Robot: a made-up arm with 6 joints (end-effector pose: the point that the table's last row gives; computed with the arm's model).
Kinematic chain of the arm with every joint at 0, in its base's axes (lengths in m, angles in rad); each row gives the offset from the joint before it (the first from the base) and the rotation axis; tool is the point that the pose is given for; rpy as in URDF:
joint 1: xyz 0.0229 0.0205 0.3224 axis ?
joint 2: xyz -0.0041 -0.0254 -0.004 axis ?
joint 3: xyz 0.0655 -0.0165 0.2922 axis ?
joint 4: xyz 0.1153 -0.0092 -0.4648 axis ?
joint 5: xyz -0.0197 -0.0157 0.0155 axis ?
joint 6: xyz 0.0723 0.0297 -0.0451 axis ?
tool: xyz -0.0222 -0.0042 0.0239 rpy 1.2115 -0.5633 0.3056
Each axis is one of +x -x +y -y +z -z.
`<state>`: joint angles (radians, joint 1 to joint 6).
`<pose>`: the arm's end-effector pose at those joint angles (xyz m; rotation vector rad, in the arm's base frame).
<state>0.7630 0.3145 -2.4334 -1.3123 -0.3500 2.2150</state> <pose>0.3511 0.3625 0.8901 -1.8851 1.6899 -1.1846</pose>
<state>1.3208 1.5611 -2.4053 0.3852 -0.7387 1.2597</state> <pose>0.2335 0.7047 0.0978 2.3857 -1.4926 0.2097</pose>
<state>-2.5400 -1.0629 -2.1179 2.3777 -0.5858 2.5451</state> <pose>0.2302 0.3061 0.9321 -1.3292 0.7898 -0.6021</pose>
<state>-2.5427 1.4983 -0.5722 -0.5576 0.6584 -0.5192</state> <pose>0.0237 0.0766 -0.1260 2.2576 -1.4981 -0.7189</pose>
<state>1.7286 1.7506 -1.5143 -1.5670 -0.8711 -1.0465</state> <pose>-0.0106 0.3131 -0.2289 -0.2938 -0.7008 -0.9403</pose>
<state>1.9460 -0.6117 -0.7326 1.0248 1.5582 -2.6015</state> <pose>-0.1229 0.4288 0.5707 -0.3241 -0.6012 -0.7422</pose>
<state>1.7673 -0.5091 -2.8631 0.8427 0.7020 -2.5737</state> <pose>0.1655 -0.3083 1.0842 1.0871 1.6588 -1.3771</pose>
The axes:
joint 1: +z
joint 2: +y
joint 3: +y
joint 4: -z
joint 5: +y
joint 6: -z

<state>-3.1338 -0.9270 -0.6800 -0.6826 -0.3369 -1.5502</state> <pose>-0.2166 0.0389 0.7285 0.3624 0.9481 -0.6831</pose>
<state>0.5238 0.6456 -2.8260 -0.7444 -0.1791 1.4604</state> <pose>0.4754 0.2912 0.8790 -1.3237 2.1993 -1.3531</pose>
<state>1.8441 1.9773 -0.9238 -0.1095 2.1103 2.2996</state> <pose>0.0999 -0.1551 -0.1368 -1.9756 -0.2884 1.1314</pose>
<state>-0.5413 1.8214 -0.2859 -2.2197 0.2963 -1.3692</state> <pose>-0.1752 0.1260 0.0690 -1.0779 -0.2838 -1.4218</pose>
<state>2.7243 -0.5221 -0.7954 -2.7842 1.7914 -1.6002</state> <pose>-0.3658 0.2624 0.6403 -2.1899 -0.1073 1.2587</pose>
